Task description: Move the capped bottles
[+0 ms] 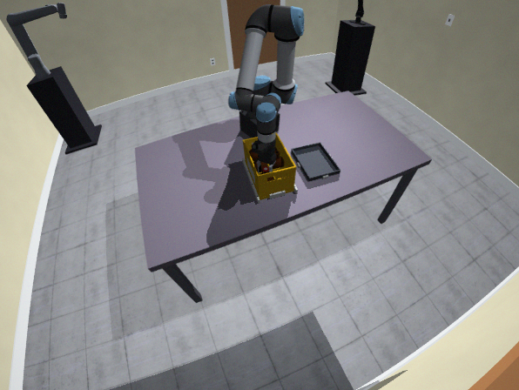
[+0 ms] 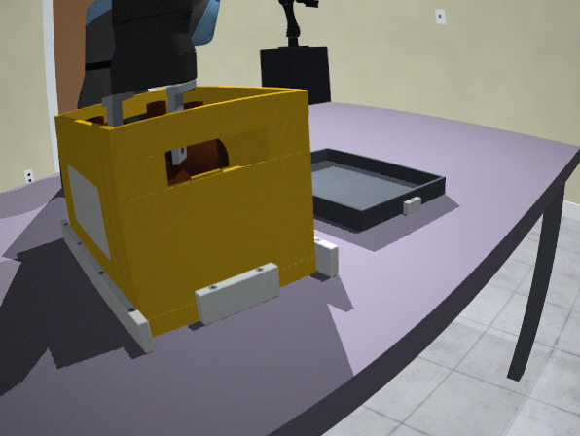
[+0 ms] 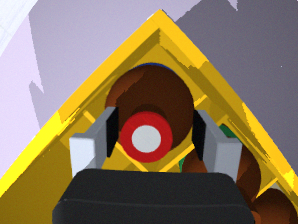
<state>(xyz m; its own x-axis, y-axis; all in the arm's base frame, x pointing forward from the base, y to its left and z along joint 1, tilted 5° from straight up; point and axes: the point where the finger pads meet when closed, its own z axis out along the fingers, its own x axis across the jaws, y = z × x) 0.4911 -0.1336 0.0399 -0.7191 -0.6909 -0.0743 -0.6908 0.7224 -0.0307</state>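
My gripper is now 90 mm past the yellow crate, 60 mm above it and 50 mm to the right of it. From my hand the other things lie so: dark tray (330 mm to the left, 140 mm below, 110 mm behind).
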